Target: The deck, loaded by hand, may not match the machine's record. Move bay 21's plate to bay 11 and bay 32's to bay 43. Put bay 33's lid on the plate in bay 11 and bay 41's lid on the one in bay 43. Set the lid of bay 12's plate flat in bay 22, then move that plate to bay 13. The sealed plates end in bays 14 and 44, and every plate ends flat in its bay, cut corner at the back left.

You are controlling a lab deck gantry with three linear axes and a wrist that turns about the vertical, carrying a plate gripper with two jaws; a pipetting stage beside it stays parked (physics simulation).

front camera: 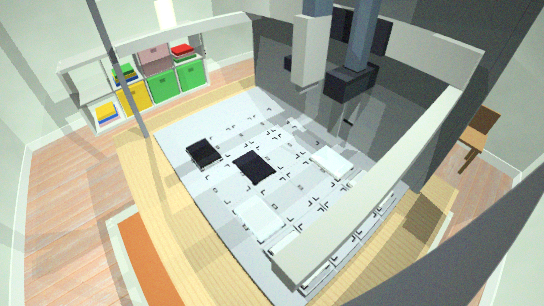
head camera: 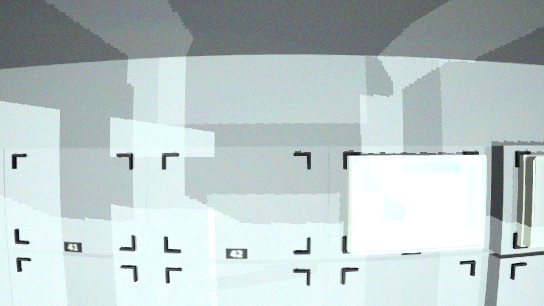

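Where they show: gripper, between the fingertips: (front camera: 340, 128); robot's base, origin of its link: (front camera: 186, 150).
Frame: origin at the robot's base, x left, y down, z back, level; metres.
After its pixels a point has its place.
My gripper (front camera: 346, 122) @(x 0.364, y -0.160, z -0.392 m) hangs below its black body over the back of the deck; its jaws are too faint to judge. A black-topped plate (front camera: 202, 153) @(x 0.038, y -0.017, z -0.072 m) stands in bay 11. A thin black lid (front camera: 254, 167) @(x 0.147, y -0.008, z -0.238 m) lies flat in bay 22. A white plate (front camera: 260, 219) @(x 0.041, y -0.014, z -0.405 m) stands in bay 13. A pale plate (front camera: 331, 162) @(x 0.355, y -0.017, z -0.396 m) (head camera: 416, 202) @(x 0.366, y -0.017, z -0.386 m) sits in bay 43; whether it bears a lid is hard to tell. Bays 41 and 42 are bare in the head view. Parts of the plates in bay 14 (front camera: 284, 243) @(x 0.039, y -0.029, z -0.505 m) and bay 44 (front camera: 356, 178) @(x 0.355, y -0.029, z -0.501 m) (head camera: 531, 200) @(x 0.366, y -0.027, z -0.494 m) show. Cut corners cannot be made out.
The pale block of the parked pipetting stage (front camera: 310, 52) hangs left of the gripper body. A long white beam (front camera: 370, 190) @(x 0.032, y -0.400, z -0.622 m) crosses the right of the front view and hides part of the deck. A grey post (front camera: 122, 82) @(x -0.106, y -0.260, z 0.207 m) stands at the left, before a shelf with coloured boxes.
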